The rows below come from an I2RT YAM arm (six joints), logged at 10 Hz.
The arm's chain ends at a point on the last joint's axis. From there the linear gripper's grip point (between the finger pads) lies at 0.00 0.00 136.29 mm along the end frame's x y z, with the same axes.
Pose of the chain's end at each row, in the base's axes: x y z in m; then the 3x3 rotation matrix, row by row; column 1 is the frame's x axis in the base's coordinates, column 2 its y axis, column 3 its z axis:
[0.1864, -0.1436, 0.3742], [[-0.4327, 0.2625, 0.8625], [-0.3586, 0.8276, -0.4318], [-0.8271, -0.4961, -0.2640]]
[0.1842, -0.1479, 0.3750], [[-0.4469, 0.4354, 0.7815], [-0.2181, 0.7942, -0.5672], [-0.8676, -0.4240, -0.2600]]
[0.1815, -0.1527, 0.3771], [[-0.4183, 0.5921, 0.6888], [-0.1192, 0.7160, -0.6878], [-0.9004, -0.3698, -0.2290]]
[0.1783, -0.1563, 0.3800], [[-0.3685, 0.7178, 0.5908], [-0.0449, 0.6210, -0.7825], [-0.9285, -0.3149, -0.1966]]
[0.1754, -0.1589, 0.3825], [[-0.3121, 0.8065, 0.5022], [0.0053, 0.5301, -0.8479], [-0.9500, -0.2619, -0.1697]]
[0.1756, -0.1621, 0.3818], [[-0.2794, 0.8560, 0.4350], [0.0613, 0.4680, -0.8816], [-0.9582, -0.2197, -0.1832]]
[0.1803, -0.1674, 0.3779], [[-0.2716, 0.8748, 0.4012], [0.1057, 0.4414, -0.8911], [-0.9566, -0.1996, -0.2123]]
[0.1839, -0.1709, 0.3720], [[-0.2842, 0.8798, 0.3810], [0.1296, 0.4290, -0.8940], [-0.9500, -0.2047, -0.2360]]
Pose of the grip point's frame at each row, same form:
[0.3040, -0.2025, 0.3382], [[-0.4327, 0.2625, 0.8625], [-0.3586, 0.8276, -0.4318], [-0.8271, -0.4961, -0.2640]]
[0.2907, -0.2252, 0.3396], [[-0.4469, 0.4354, 0.7815], [-0.2181, 0.7942, -0.5672], [-0.8676, -0.4240, -0.2600]]
[0.2754, -0.2464, 0.3459], [[-0.4183, 0.5921, 0.6888], [-0.1192, 0.7160, -0.6878], [-0.9004, -0.3698, -0.2290]]
[0.2588, -0.2629, 0.3532], [[-0.3685, 0.7178, 0.5908], [-0.0449, 0.6210, -0.7825], [-0.9285, -0.3149, -0.1966]]
[0.2438, -0.2745, 0.3594], [[-0.3121, 0.8065, 0.5022], [0.0053, 0.5301, -0.8479], [-0.9500, -0.2619, -0.1697]]
[0.2349, -0.2823, 0.3568], [[-0.2794, 0.8560, 0.4350], [0.0613, 0.4680, -0.8816], [-0.9582, -0.2197, -0.1832]]
[0.2350, -0.2888, 0.3490], [[-0.2716, 0.8748, 0.4012], [0.1057, 0.4414, -0.8911], [-0.9566, -0.1996, -0.2123]]
[0.2358, -0.2927, 0.3398], [[-0.2842, 0.8798, 0.3810], [0.1296, 0.4290, -0.8940], [-0.9500, -0.2047, -0.2360]]

